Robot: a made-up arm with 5 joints.
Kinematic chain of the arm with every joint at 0, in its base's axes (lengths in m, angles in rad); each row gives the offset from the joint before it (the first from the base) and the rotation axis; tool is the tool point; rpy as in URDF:
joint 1: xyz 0.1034 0 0.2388 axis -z
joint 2: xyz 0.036 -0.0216 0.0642 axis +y
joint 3: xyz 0.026 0 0.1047 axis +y
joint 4: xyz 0.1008 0 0.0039 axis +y
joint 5: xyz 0.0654 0.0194 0 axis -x
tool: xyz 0 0 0 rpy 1.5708 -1.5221 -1.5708
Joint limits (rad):
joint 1: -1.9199..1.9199
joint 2: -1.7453..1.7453
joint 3: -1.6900..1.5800
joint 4: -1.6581..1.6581
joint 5: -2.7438..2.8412
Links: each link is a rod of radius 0.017 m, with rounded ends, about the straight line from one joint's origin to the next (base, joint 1, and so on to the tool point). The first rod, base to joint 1, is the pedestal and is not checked.
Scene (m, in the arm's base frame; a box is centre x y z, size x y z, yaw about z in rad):
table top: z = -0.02
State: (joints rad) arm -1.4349 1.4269 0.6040 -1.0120 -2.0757
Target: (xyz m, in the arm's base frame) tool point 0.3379 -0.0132 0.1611
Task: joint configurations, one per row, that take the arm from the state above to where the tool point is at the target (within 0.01 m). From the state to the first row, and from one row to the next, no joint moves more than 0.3 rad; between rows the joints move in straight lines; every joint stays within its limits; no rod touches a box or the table.
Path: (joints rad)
1: -1.1385 1.4399 0.4381 -0.9701 -2.0757
2: -0.8422 1.4529 0.2722 -0.9283 -2.0757
3: -0.5458 1.4659 0.1063 -0.8864 -2.0757
4: -0.2495 1.4788 -0.0596 -0.8446 -2.0757
5: 0.0469 1.4918 -0.2255 -0.8027 -2.0757

